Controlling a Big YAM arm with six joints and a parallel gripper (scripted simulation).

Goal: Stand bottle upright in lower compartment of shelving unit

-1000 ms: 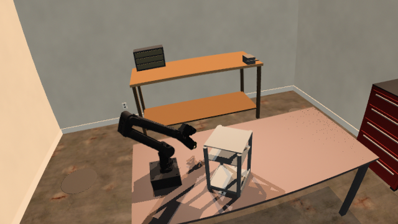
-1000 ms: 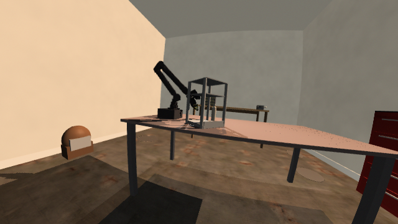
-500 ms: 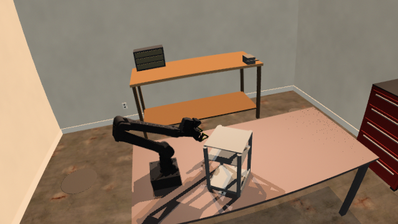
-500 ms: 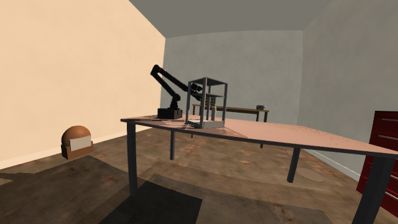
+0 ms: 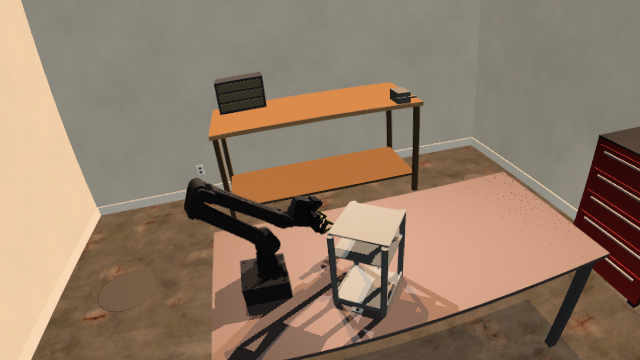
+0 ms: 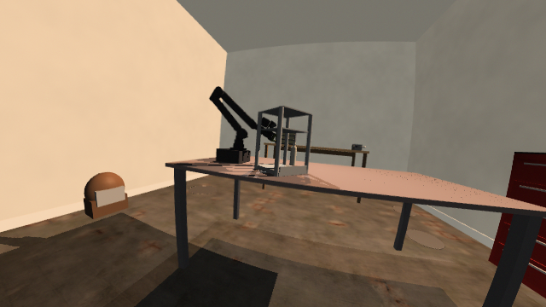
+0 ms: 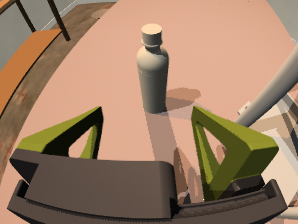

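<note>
My gripper is now 110 mm short of the pale bottle, 60 mm above it and 40 mm to the right of it. The rest, counted from my hand: shelving unit 270 mm to the right, 120 mm ahead, 10 mm below.
</note>
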